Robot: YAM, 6 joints.
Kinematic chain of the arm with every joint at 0, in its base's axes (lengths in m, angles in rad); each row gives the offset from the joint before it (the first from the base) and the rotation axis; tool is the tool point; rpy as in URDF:
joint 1: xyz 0 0 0.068 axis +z
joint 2: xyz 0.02 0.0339 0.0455 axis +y
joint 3: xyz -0.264 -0.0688 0 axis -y
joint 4: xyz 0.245 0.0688 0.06 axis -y
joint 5: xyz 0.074 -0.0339 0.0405 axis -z
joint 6: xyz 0.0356 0 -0.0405 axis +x
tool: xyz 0 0 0 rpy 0 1.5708 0
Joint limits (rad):
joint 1: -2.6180..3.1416
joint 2: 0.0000..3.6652
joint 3: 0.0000..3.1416
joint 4: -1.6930..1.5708
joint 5: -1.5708..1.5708
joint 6: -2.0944..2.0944
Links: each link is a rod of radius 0.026 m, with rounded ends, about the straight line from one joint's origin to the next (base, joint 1, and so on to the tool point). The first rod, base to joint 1, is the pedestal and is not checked.
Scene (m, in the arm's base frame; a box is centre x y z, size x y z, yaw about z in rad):
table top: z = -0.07
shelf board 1: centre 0.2 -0.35 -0 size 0.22 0.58 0.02 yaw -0.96
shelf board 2: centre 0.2 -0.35 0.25 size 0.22 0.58 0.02 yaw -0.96
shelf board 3: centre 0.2 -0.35 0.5 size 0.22 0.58 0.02 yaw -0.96
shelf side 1: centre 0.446 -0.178 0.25 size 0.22 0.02 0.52 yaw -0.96
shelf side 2: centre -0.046 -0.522 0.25 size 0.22 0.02 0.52 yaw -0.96
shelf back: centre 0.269 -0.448 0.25 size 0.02 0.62 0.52 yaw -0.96
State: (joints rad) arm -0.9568 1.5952 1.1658 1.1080 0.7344 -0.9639
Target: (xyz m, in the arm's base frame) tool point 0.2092 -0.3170 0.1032
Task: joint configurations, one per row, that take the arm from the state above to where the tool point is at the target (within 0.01 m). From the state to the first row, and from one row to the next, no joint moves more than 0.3 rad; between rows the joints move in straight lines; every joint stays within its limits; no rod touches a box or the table.
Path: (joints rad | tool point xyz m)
1: -1.2050 1.3723 0.9716 1.2237 0.6151 -0.8386 | 0.0835 -0.2754 0.4076
2: -1.4532 1.1494 0.7775 1.3394 0.4959 -0.7132 | 0.0092 -0.2223 0.4080
3: -1.7014 0.9265 0.5833 1.4551 0.3766 -0.5879 | -0.0338 -0.1567 0.3947
4: -1.9497 0.7036 0.3892 1.5708 0.2574 -0.4626 | -0.0468 -0.0931 0.3687
5: -1.6831 0.9307 0.3312 1.4431 0.4027 -0.5879 | -0.0329 -0.1668 0.3163
6: -1.4166 1.1578 0.2731 1.3154 0.5480 -0.7132 | 0.0140 -0.2109 0.2473
7: -1.1501 1.3850 0.2151 1.1877 0.6933 -0.8386 | 0.0705 -0.2133 0.1726
8: -0.8835 1.6121 0.1571 1.0600 0.8387 -0.9639 | 0.1122 -0.1784 0.1032
9: -0.8974 1.7674 0.3804 1.0316 0.8011 -0.9639 | 0.1471 -0.2254 0.1081
10: -0.9113 1.9226 0.6038 1.0032 0.7636 -0.9639 | 0.1797 -0.2719 0.1081
11: -0.9252 2.0779 0.8272 0.9749 0.7261 -0.9639 | 0.2092 -0.3170 0.1032

